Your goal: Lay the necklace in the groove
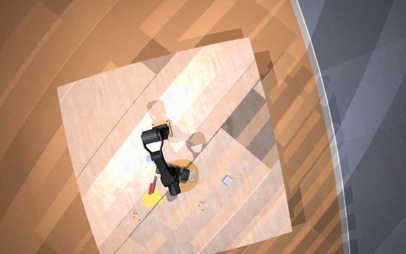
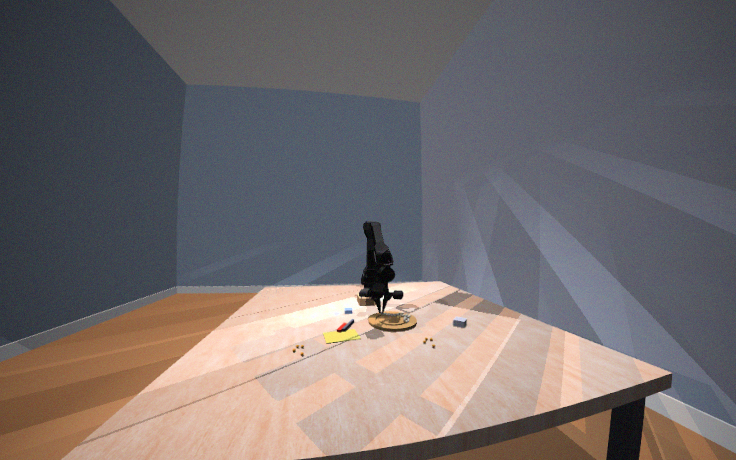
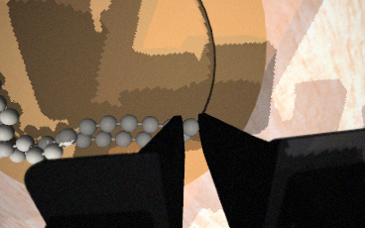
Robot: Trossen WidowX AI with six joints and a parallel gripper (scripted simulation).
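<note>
The round bead board is 6 cm ahead of my gripper tip, 3 cm to the left of it and 1 cm below it. Round my gripper tip: blue block: 11 cm behind, 12 cm to the right, 1 cm below; then yellow note: 12 cm ahead, 21 cm to the right, 2 cm below; then red marker: 5 cm ahead, 17 cm to the right, 2 cm below.
</note>
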